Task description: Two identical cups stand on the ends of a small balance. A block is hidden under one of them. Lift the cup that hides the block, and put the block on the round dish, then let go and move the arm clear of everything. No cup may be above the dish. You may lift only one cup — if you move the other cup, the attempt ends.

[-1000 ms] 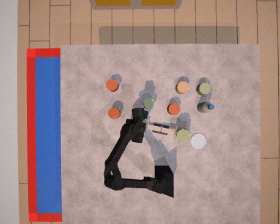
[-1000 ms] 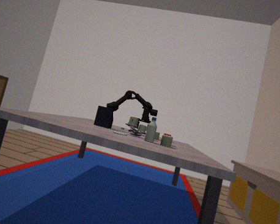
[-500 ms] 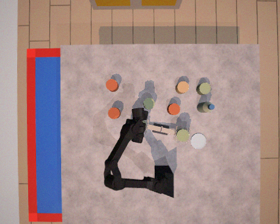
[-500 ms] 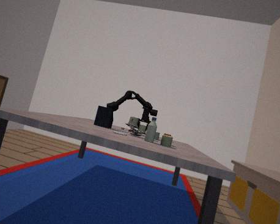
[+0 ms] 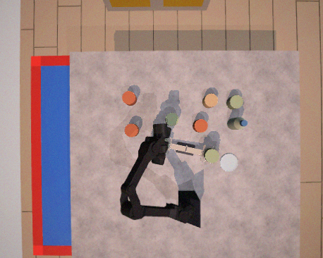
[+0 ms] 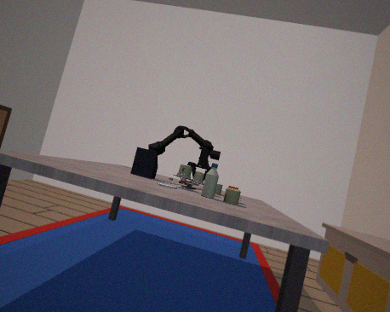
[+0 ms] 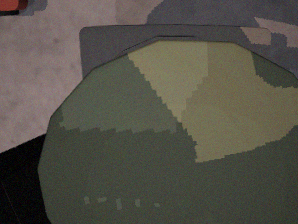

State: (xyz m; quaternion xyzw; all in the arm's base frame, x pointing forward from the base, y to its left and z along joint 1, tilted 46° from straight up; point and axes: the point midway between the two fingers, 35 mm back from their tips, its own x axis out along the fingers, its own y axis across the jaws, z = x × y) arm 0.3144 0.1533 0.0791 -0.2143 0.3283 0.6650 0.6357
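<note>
My gripper tip is 1 cm above the pale block. Round my gripper tip: red object 11 cm behind, 8 cm to the left, 5 cm below; balance 14 cm to the right, 2 cm below, 2 cm behind; white round dish 38 cm to the right, 8 cm behind, 6 cm below.
</note>
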